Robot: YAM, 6 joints.
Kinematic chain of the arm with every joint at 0, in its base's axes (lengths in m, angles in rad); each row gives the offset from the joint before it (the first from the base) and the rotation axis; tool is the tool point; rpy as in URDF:
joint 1: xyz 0 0 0.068 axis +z
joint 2: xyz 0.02 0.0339 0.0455 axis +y
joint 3: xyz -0.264 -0.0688 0 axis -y
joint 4: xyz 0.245 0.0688 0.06 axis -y
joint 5: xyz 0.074 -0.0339 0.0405 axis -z
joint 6: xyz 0.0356 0 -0.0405 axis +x
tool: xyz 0 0 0 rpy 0 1.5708 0
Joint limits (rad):
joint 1: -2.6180..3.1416
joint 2: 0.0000..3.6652
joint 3: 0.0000..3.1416
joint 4: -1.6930..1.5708
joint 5: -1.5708..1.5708
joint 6: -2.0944..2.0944
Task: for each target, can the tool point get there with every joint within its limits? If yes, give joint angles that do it. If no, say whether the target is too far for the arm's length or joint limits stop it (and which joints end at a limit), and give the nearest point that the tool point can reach.
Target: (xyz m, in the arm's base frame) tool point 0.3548 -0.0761 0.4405
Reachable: yes | joints -0.1271 1.6784 1.8635 -0.6276 1.0300 -1.2229
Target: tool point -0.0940 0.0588 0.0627
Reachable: yes | joints 2.2943 1.8362 0.3437 -0.8320 -1.0883 1.5712
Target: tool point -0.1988 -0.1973 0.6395
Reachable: yes | joints 0.7982 0.8863 2.7878 -0.3593 -0.1304 -0.3044
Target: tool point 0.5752 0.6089 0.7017
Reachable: no: too far | nearest point 0.3626 0.3838 0.4790 | short by 0.381 m
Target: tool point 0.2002 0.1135 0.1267
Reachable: yes | joints 0.3911 1.9373 0.9531 -1.4418 -0.9330 -0.1486
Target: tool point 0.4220 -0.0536 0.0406
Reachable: yes | joints -0.2035 2.4060 1.4593 -0.4345 -1.1692 0.9465
